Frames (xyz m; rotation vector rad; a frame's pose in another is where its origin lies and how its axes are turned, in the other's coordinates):
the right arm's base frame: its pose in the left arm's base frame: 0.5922 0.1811 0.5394 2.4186 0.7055 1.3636
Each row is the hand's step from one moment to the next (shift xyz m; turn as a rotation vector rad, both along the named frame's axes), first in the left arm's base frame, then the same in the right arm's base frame.
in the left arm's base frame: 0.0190 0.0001 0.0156 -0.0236 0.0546 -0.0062
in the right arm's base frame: 0.0196 0.0124 0.0082 0.0146 -0.0554 -0.0170
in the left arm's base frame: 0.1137 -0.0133 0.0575 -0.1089 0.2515 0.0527
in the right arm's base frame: 0.0839 0.0693 0.0676 0.1258 -0.2180 -0.1207
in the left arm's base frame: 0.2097 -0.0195 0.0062 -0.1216 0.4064 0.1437
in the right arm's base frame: 0.0855 0.0776 0.1763 0.2692 -0.3101 -0.1787
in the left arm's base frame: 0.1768 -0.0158 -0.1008 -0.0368 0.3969 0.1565
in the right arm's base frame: -0.0040 0.0160 0.2035 0.3103 -0.2727 -0.1128
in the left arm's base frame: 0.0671 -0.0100 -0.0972 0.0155 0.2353 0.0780
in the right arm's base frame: -0.0462 -0.0177 0.1077 0.1896 -0.1581 -0.0273
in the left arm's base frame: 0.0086 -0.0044 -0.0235 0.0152 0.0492 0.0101
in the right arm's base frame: -0.0156 -0.0047 0.0195 0.0404 -0.0326 0.0077
